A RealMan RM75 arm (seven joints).
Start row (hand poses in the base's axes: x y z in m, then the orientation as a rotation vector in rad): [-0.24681 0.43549 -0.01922 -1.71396 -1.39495 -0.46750]
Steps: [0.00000 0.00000 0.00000 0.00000 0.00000 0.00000]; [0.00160 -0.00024 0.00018 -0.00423 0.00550 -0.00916]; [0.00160 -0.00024 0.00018 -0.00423 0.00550 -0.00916]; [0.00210 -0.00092 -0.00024 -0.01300 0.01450 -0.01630]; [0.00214 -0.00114 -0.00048 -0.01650 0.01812 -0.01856]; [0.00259 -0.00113 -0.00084 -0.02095 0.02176 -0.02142]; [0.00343 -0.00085 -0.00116 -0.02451 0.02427 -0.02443]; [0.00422 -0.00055 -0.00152 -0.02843 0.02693 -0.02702]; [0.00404 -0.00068 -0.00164 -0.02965 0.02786 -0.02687]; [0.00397 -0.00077 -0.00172 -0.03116 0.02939 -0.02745]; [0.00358 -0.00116 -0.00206 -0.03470 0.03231 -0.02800]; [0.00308 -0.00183 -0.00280 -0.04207 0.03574 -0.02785]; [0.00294 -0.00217 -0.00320 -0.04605 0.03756 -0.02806]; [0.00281 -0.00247 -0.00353 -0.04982 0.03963 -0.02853]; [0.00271 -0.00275 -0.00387 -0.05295 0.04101 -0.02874]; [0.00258 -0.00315 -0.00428 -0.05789 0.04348 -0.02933]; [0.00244 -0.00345 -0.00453 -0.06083 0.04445 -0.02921]
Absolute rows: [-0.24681 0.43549 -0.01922 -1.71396 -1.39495 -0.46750]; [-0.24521 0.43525 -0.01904 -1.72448 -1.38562 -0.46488]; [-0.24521 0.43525 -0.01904 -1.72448 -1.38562 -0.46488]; [-0.24471 0.43457 -0.01946 -1.73708 -1.37741 -0.45508]; [-0.24467 0.43435 -0.01970 -1.74164 -1.37457 -0.45080]; [-0.24422 0.43436 -0.02006 -1.74742 -1.37164 -0.44624]; [-0.24338 0.43464 -0.02038 -1.75258 -1.36899 -0.44335]; [-0.24259 0.43494 -0.02074 -1.75770 -1.36673 -0.43986]; [-0.24277 0.43481 -0.02086 -1.75857 -1.36672 -0.43815]; [-0.24284 0.43472 -0.02094 -1.76022 -1.36582 -0.43611]; [-0.24323 0.43433 -0.02128 -1.76347 -1.36483 -0.43149]; [-0.24373 0.43366 -0.02202 -1.76923 -1.36572 -0.42358]; [-0.24387 0.43332 -0.02242 -1.77257 -1.36597 -0.41949]; [-0.24400 0.43302 -0.02275 -1.77592 -1.36575 -0.41544]; [-0.24410 0.43274 -0.02309 -1.77857 -1.36594 -0.41229]; [-0.24423 0.43234 -0.02350 -1.78294 -1.36582 -0.40718]; [-0.24437 0.43204 -0.02375 -1.78518 -1.36650 -0.40434]
